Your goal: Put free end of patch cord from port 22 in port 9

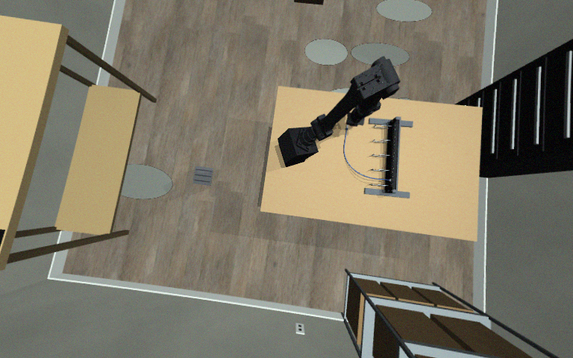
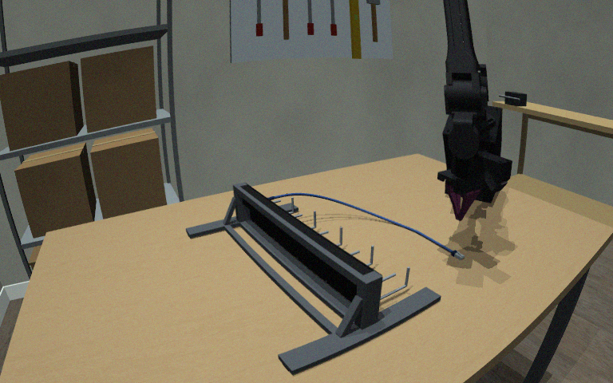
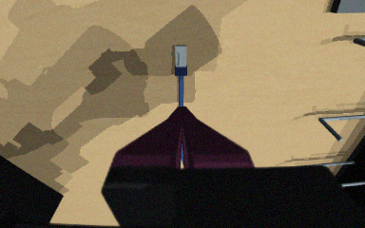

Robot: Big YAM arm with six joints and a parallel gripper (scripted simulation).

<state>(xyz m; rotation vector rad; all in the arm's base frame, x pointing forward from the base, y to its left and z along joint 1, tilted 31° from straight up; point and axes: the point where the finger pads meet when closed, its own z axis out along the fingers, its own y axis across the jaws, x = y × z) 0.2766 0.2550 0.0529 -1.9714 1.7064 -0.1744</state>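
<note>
Now: hand 80 mm above the grey plug and 20 mm to the right of it.
</note>
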